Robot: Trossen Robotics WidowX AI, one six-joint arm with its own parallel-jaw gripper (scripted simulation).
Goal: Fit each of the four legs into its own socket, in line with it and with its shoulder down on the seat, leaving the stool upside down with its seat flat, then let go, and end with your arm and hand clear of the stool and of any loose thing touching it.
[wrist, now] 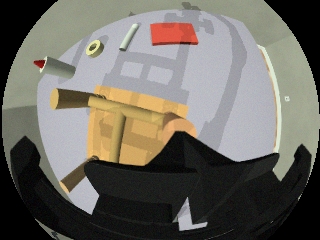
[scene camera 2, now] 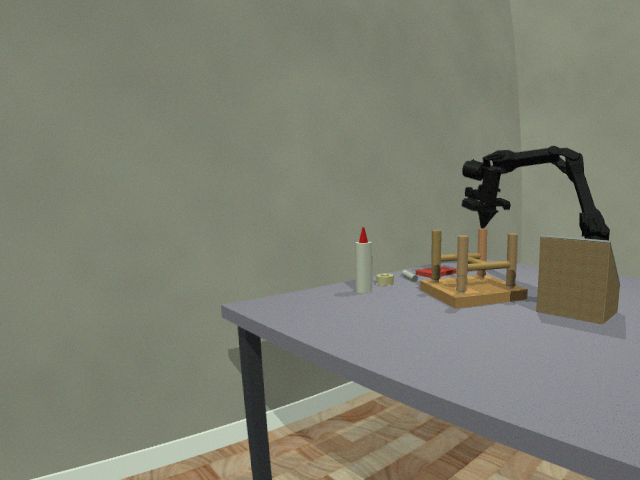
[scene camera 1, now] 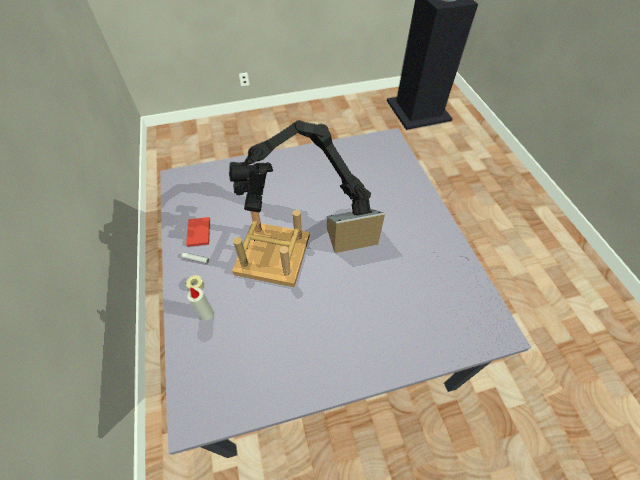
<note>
The pictures show: my gripper, a stool leg and a red flat block.
My gripper also shows in the wrist view.
</note>
